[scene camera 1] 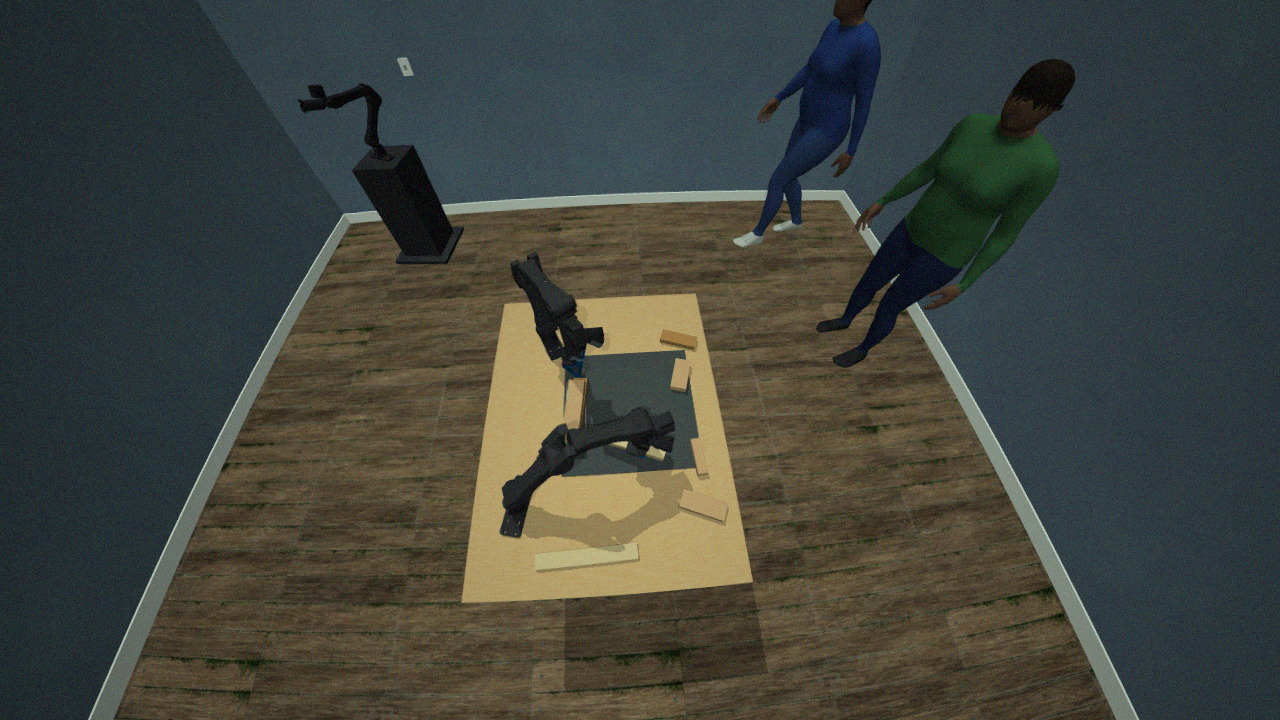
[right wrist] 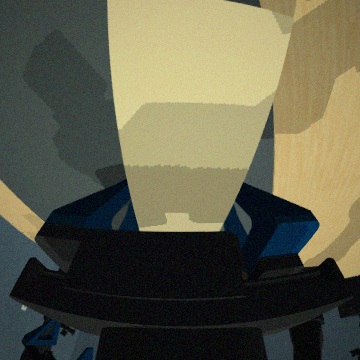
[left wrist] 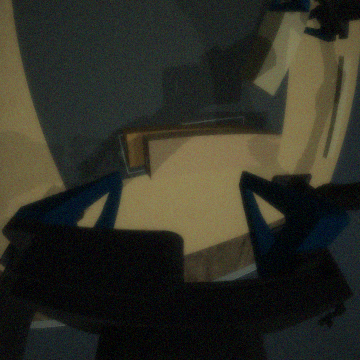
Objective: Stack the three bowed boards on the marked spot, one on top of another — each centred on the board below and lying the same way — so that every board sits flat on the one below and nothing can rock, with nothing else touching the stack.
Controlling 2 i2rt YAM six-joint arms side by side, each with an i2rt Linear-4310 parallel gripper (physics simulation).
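Frame: origin at the left arm's base, x ahead, y left, z up, level; millimetres.
Seen in the pictures: left gripper, fingertip midpoint: (scene camera 1: 579, 368) (right wrist: 72, 329) (left wrist: 180, 177); right gripper, fingertip midpoint: (right wrist: 180, 178) (left wrist: 279, 16); left arm's base at its link origin: (scene camera 1: 550, 340); right arm's base at its link origin: (scene camera 1: 518, 505) (left wrist: 289, 183).
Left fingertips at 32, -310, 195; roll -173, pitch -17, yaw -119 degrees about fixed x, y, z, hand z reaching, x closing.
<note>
Pixels of each thing's top centre, then the offset from my left fingertips to it, as dx, dy, dz. "pt": a spot on its surface instead. Level surfaces: height alone.
- tan board at its top centre: (left wrist: 227, 154) (scene camera 1: 572, 407) -77, -78, -99
- thin white outline at a spot on its surface: (left wrist: 123, 152) pt -10, +61, -189
- dark mat at its surface level: dz -189
- wooden table at its surface level: dz -195
- orange block at its top centre: (scene camera 1: 678, 338) +453, +48, -172
A tan board (scene camera 1: 575, 402) (left wrist: 215, 152) with darker orange faces lies at the thin white outline (left wrist: 123, 152) of the marked spot; whether it is one board or two stacked, I cannot tell. My left gripper (scene camera 1: 573, 365) (left wrist: 180, 177) is open and empty near its upper end. My right gripper (scene camera 1: 637, 447) (right wrist: 180, 178) is shut on a pale yellow board (scene camera 1: 656, 454) (left wrist: 276, 67) (right wrist: 195, 75) over the dark mat's lower part; its arm hides much of that board in the scene view. Another pale yellow board (scene camera 1: 586, 557) lies near the table's lower edge.
The dark mat (scene camera 1: 635, 380) lies on the wooden table (scene camera 1: 514, 402). An orange block (scene camera 1: 678, 339) and tan blocks (scene camera 1: 680, 375) (scene camera 1: 699, 456) (scene camera 1: 703, 505) lie along the picture's right side of the table. Two people stand beyond it at the upper right.
</note>
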